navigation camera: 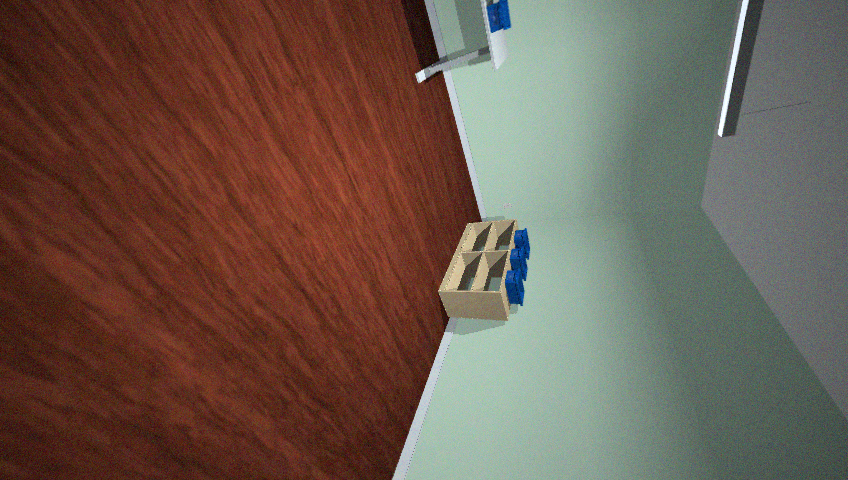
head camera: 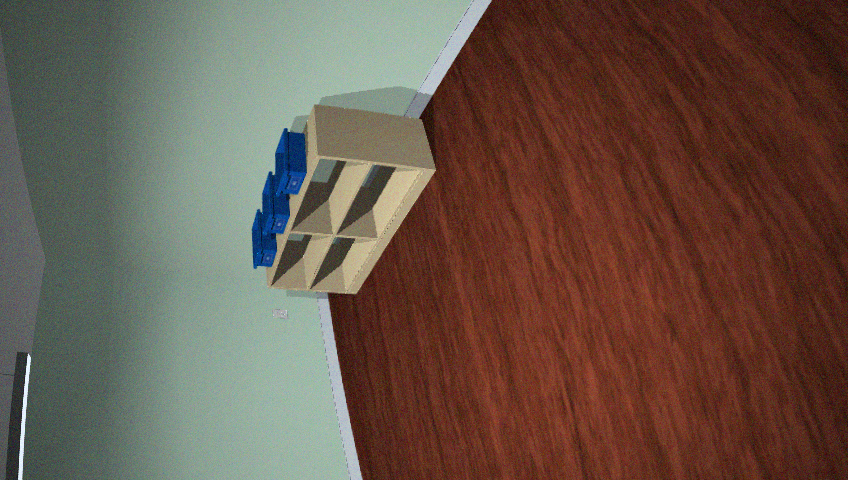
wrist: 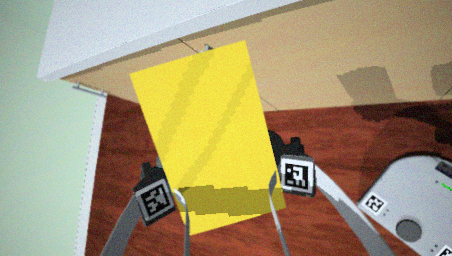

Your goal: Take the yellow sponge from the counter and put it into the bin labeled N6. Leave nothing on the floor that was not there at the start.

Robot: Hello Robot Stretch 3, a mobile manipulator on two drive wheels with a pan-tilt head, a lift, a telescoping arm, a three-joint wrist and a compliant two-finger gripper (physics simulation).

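Seen in the pictures: gripper, fingertip midpoint: (wrist: 222,154); robot's base at its link origin: (wrist: 402,221).
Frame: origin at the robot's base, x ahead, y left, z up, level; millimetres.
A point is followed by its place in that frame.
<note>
My gripper (wrist: 222,154) @(x -21, y -311, z 1019 mm) is shut on the yellow sponge (wrist: 212,120) @(x -49, y -297, z 1075 mm) in the wrist view, with a fingertip pressed on each side. The sponge is tilted. The white counter (wrist: 125,30) @(x -41, y -748, z 910 mm) shows behind it at the top of that view, above a wooden cabinet front. Three blue bins stand in a row on top of a light wooden shelf unit (head camera: 368,133) @(x 2735, y -598, z 330 mm) (navigation camera: 479,304) @(x 2716, y -572, z 381 mm): one bin (head camera: 291,160) @(x 2840, y -438, z 689 mm) (navigation camera: 515,287) @(x 2832, y -427, z 698 mm), a middle bin (head camera: 275,205) @(x 3119, y -231, z 692 mm) (navigation camera: 517,262) @(x 3112, y -221, z 680 mm) and a far bin (head camera: 263,240) @(x 3410, y -43, z 694 mm) (navigation camera: 521,239) @(x 3378, y 4, z 690 mm). Their labels are too small to read. Gripper and sponge do not show in the head and navigation views.
The shelf unit stands on the dark red wood floor (head camera: 595,237) @(x 1444, y -109, z 0 mm) (navigation camera: 238,237) @(x 758, y 119, z 0 mm) against a green wall. In the navigation view, a white table (navigation camera: 499,50) @(x 2708, y 1693, z 720 mm) with another blue bin (navigation camera: 498,16) @(x 2364, y 1741, z 796 mm) is at the top. My base (wrist: 425,185) @(x -156, y -48, z 160 mm) shows at the wrist view's lower right.
</note>
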